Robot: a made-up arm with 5 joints.
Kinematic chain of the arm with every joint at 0, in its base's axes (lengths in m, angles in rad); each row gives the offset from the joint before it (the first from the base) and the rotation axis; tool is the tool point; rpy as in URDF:
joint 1: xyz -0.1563 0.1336 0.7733 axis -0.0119 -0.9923 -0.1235
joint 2: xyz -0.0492 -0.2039 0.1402 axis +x
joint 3: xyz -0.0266 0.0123 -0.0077 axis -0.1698 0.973 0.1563
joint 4: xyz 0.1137 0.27 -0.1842 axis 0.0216 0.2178 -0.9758
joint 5: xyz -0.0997 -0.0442 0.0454 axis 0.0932 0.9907 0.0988
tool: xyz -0.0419 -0.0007 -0.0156 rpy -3.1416 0 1.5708
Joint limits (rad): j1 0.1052..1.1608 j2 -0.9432..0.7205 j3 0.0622..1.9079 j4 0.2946..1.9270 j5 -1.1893..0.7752
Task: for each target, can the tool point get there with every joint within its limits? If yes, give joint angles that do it. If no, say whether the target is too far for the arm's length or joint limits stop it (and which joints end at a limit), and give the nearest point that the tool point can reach.
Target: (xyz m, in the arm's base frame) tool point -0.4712 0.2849 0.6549
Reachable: yes | joints 0.6873 -0.0207 1.7656 1.3113 -0.1116
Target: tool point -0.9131 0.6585 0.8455
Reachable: no: too far | nearest point -0.5990 0.2858 0.7962 | short by 0.490 m
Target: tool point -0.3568 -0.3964 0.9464
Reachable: no: joint limits stop it (at a limit: joint 1, joint 2, joint 3, joint 4) | nearest point -0.5082 0.0360 1.0562 | short by 0.471 m
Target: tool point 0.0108 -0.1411 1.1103
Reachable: no: joint limits stop it (at a limit: joint 1, joint 2, joint 3, joint 4, joint 5) | nearest point 0.0790 0.0621 0.7107 | short by 0.453 m
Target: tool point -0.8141 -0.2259 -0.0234
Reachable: no: too far | nearest point -0.4104 0.0337 0.4698 | short by 0.688 m
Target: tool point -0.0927 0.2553 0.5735
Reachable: yes | joints 1.0333 -0.2963 0.7367 1.6387 -0.1839
